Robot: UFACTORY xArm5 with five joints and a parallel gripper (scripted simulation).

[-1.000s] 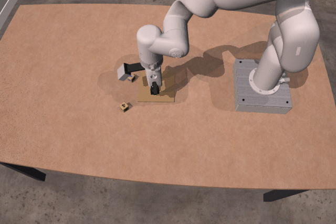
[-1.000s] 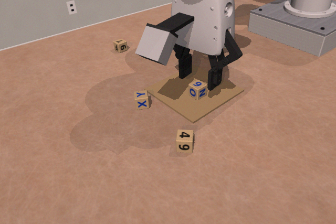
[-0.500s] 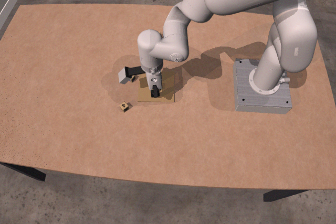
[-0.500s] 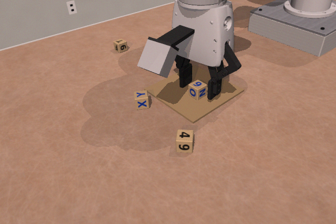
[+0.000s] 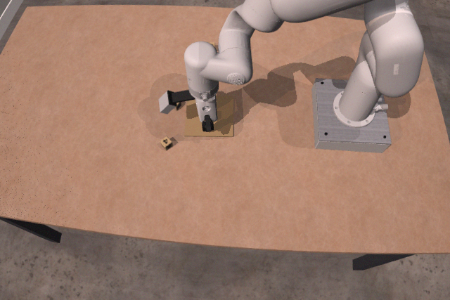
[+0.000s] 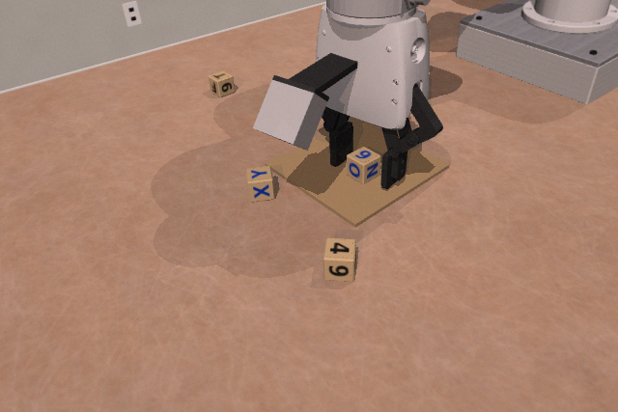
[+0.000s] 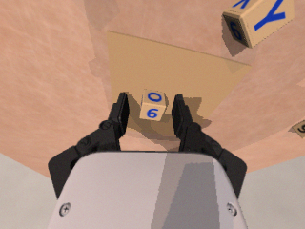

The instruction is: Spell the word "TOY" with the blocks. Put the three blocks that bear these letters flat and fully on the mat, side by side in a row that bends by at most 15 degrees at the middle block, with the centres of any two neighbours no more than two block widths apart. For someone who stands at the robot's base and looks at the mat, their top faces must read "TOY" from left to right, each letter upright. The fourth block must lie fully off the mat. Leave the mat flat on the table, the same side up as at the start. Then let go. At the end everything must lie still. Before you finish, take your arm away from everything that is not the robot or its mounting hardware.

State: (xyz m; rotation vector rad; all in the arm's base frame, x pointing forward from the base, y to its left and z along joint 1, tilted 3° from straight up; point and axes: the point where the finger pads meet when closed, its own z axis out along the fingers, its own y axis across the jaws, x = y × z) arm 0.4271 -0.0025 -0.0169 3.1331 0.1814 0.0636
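Right now my hand is 10 mm above the O block. The rest, counted from my hand: tan mat (20 mm to the right, 20 mm below, 10 mm behind); then T block (280 mm to the right, 10 mm below, 10 mm behind).
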